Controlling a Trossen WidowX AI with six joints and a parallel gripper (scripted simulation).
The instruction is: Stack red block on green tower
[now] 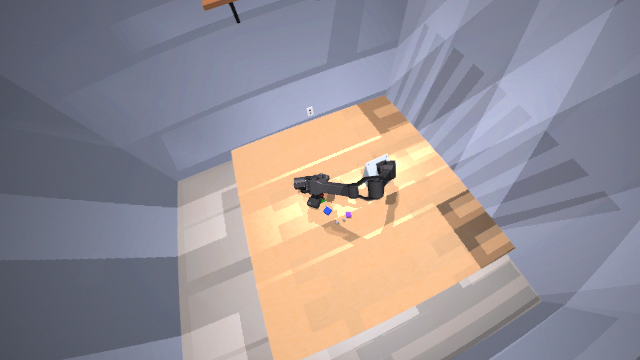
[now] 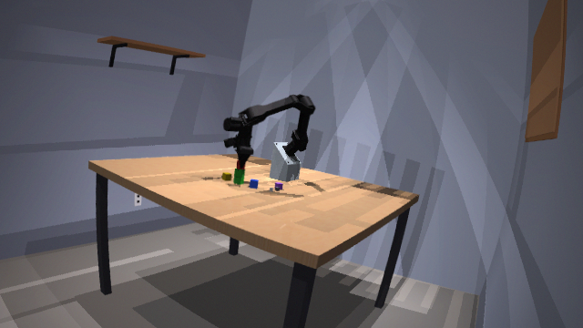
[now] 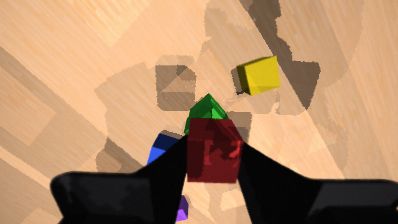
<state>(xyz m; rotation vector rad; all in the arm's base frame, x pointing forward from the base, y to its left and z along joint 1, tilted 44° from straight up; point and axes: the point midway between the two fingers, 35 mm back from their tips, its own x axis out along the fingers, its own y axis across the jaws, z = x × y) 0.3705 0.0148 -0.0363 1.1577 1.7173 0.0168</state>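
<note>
Now: gripper tip 10 mm below the red block. Also, from my gripper tip: purple block: 100 mm behind, 150 mm to the left, 60 mm below; blue block: 10 mm behind, 80 mm to the left, 60 mm below; yellow block: 70 mm to the right, 60 mm below.
</note>
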